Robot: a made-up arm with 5 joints.
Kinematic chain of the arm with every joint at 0, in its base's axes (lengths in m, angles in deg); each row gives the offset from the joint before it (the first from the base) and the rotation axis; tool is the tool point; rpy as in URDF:
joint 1: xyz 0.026 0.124 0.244 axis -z
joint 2: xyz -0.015 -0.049 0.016 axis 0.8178 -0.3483 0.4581
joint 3: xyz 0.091 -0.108 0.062 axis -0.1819 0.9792 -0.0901
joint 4: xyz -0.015 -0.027 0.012 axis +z
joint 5: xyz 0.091 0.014 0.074 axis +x
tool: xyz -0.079 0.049 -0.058 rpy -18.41 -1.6 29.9
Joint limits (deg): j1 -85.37..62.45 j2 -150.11..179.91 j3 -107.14..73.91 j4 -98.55..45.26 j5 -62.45..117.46
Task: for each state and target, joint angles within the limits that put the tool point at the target. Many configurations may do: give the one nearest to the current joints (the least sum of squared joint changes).
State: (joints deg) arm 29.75 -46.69 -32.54 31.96 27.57
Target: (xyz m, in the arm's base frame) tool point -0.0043 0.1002 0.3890
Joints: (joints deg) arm 39.33 -47.13 -30.72 45.26 50.60
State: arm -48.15 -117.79 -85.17 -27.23 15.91
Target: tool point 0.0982 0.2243 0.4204
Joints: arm -59.12 -98.38 -68.57 -76.67 28.49
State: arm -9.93 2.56 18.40 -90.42 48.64
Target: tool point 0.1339 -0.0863 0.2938
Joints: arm 17.10 12.18 54.15 -75.82 21.30
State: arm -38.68 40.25 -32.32 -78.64 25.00
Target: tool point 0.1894 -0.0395 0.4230
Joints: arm -21.90 9.35 -35.16 -85.01 54.94
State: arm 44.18 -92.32 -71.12 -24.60 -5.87
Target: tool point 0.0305 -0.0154 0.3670
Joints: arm 62.45 -102.88 -29.59 -37.72 4.67
